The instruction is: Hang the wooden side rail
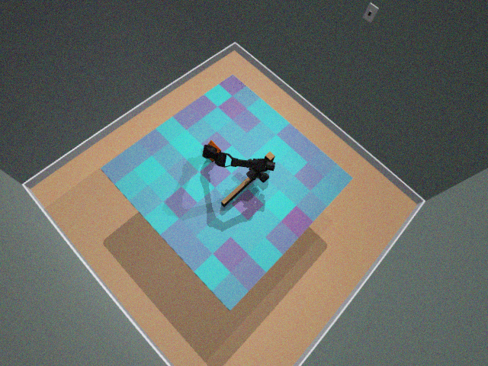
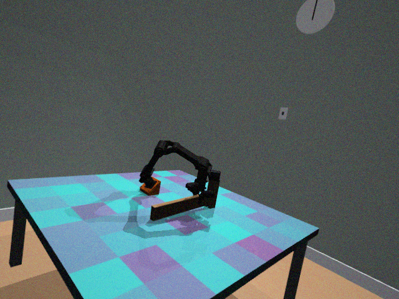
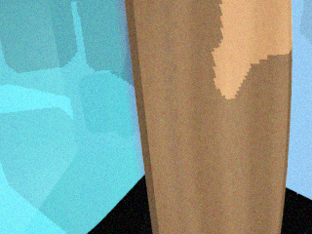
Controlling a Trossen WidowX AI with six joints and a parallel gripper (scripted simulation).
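My gripper tip is now 120 mm to the right of the headboard post, 50 mm below it and 20 mm short of it.
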